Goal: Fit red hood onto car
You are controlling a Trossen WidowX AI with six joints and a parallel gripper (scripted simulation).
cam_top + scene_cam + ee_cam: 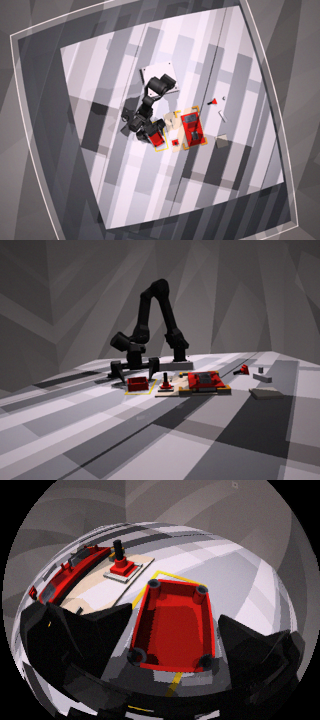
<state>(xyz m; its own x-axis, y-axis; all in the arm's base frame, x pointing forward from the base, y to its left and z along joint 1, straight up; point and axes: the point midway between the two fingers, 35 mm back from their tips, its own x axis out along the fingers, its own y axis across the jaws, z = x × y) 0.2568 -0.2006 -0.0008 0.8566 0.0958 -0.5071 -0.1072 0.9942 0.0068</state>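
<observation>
The red hood is 10 mm below my gripper tip and 10 mm behind it. From my gripper tip the other things lie so: tan tile 380 mm to the left, 180 mm ahead, 20 mm below.
</observation>
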